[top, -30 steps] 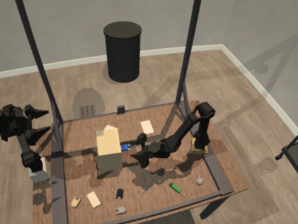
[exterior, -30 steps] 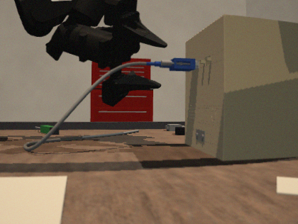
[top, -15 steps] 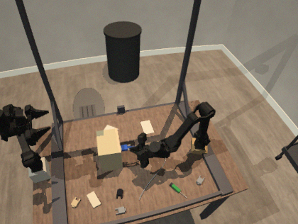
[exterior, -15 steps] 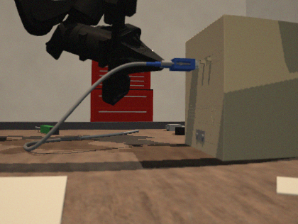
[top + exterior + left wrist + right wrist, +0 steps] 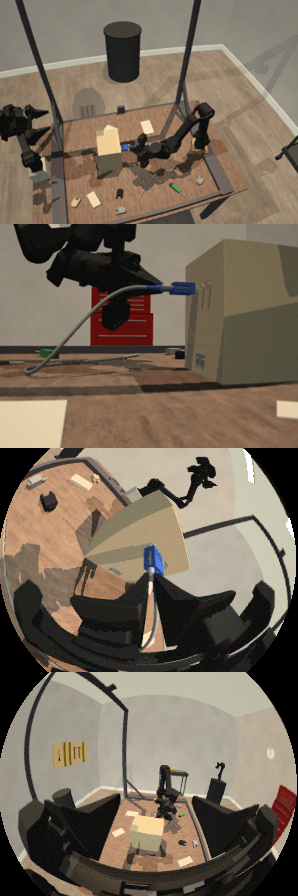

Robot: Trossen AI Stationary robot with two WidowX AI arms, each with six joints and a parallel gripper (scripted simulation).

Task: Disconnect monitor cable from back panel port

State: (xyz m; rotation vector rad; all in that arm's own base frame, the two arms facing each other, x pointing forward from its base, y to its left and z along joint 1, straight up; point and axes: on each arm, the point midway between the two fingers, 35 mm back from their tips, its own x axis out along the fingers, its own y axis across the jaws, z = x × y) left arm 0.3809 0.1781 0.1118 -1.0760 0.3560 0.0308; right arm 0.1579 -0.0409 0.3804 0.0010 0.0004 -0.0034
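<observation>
Right now the blue plug is 3 cm behind my left hand, 5 cm to the right of it and 1 cm below it. The rest, counted from my left hand: back panel (5 cm behind, 8 cm to the right, 5 cm below); then beige box (6 cm behind, 14 cm to the right, 5 cm below).
</observation>
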